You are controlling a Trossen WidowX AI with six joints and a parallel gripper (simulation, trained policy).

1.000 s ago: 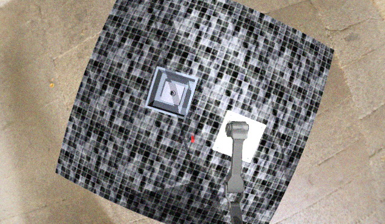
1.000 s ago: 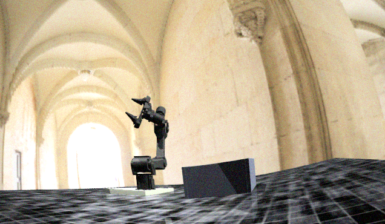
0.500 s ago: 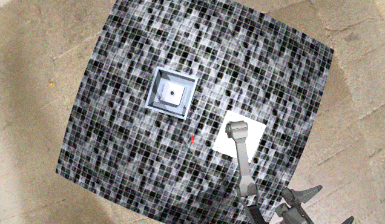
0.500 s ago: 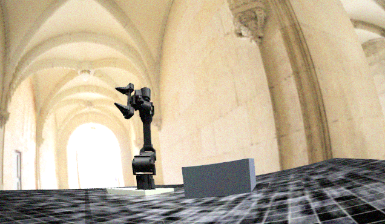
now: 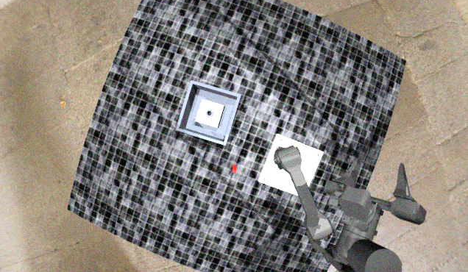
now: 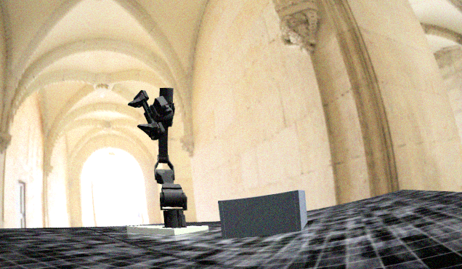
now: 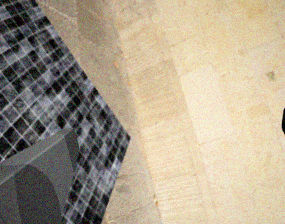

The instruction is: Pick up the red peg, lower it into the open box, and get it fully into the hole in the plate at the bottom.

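Now: the red peg 280 mm ahead of my gripper tip, 170 mm to the left of it and 370 mm below it. The rest, counted from my gripper tip: grey-blue box (420 mm ahead, 20 mm to the right, 380 mm below); then plate (420 mm ahead, 20 mm to the right, 360 mm below).
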